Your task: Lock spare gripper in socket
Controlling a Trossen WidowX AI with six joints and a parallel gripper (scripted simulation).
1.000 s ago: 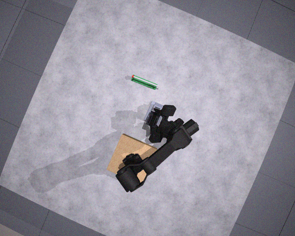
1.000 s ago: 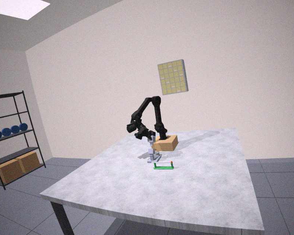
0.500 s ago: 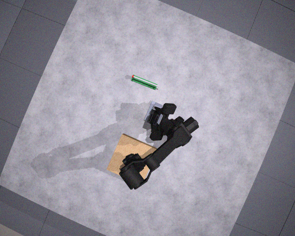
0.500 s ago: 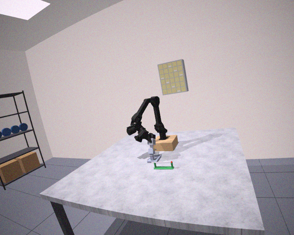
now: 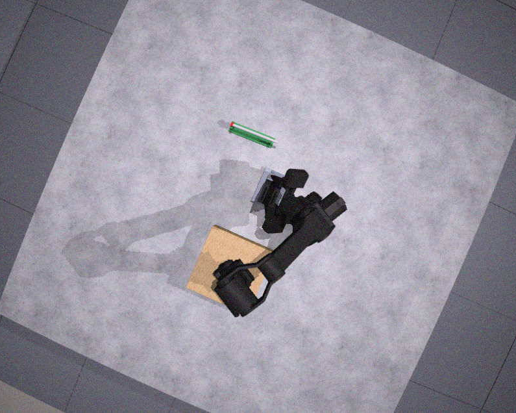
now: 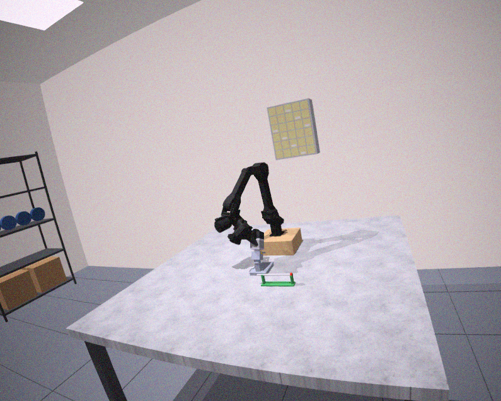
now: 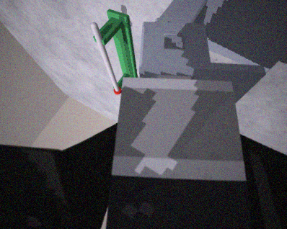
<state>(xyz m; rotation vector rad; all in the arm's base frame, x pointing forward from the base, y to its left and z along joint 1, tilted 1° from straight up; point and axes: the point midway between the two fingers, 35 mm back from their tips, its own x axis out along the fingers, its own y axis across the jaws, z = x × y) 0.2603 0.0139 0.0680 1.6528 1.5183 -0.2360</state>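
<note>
The green cradle lies 120 mm to the left of my gripper tip, 110 mm ahead of it and 100 mm below it. Also, from my gripper tip: socket mount 70 mm below, 10 mm to the right, 10 mm ahead; spare gripper 10 mm to the right, 10 mm above.
</note>
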